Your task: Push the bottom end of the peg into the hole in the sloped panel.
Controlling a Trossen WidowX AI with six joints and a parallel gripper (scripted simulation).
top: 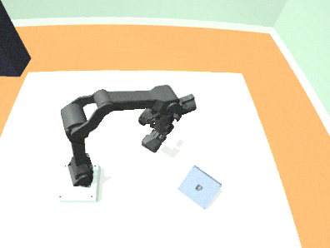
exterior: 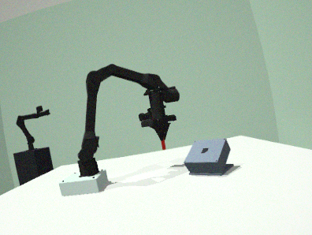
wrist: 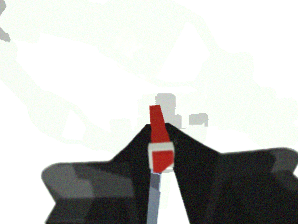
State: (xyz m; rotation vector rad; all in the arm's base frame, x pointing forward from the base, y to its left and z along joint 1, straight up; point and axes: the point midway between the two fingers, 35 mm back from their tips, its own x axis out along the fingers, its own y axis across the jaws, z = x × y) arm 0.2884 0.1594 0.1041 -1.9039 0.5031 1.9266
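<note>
My gripper tip is now 160 mm to the left of the sloped panel, 160 mm short of it and 60 mm above it. Also, from my gripper tip: red peg: 20 mm above.
</note>
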